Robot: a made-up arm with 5 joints.
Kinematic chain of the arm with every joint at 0, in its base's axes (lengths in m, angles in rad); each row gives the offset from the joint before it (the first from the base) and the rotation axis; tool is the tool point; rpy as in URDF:
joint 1: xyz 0.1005 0 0.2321 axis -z
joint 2: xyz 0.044 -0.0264 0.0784 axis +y
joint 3: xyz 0.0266 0 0.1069 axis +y
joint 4: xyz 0.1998 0 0.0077 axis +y
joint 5: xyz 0.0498 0.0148 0 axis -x
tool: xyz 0 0 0 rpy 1.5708 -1.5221 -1.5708
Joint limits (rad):
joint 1: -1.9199..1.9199
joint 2: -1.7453..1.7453
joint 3: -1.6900..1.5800
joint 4: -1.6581..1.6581
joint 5: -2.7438..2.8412
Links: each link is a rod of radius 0.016 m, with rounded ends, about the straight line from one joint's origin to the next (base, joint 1, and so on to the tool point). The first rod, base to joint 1, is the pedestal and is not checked.
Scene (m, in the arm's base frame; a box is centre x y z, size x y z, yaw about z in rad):
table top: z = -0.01
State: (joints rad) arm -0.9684 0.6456 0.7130 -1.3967 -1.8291
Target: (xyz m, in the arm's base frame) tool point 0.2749 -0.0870 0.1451
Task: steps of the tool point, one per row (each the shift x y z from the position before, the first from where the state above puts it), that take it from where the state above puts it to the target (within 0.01 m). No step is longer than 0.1 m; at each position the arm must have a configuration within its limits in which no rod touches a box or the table.
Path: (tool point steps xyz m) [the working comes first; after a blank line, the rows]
Joints at the target: 0.4032 0.8718 0.7186 -1.3072 -1.8291
Straight joint move there: clear.

1: 0.0395 -0.0484 -0.0092
2: 0.0237 -0.0560 -0.0090
3: 0.0066 -0.0588 -0.0086
4: -0.0100 -0.0564 -0.0083
5: -0.0247 -0.0495 -0.0079

